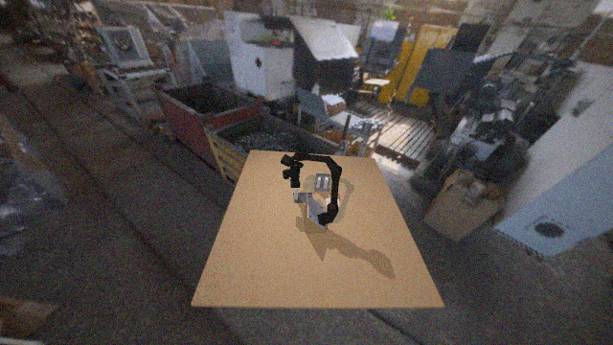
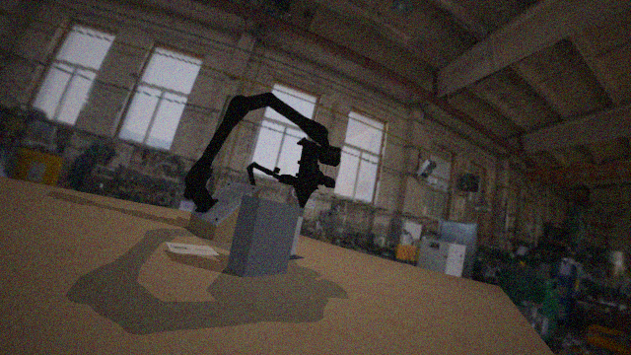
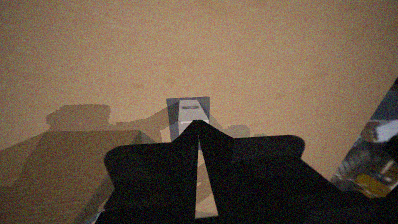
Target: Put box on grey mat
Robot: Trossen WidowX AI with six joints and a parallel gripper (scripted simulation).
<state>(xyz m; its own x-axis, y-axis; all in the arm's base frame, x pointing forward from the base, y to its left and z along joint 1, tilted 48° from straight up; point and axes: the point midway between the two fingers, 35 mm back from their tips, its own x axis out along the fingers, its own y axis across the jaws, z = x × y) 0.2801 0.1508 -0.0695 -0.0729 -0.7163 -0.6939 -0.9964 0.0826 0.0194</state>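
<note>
Now: gripper tip 15 cm above the grey mat and 8 cm to the left of it. Round my gripper tip: paper: 30 cm to the right, 15 cm below, 6 cm behind.
</note>
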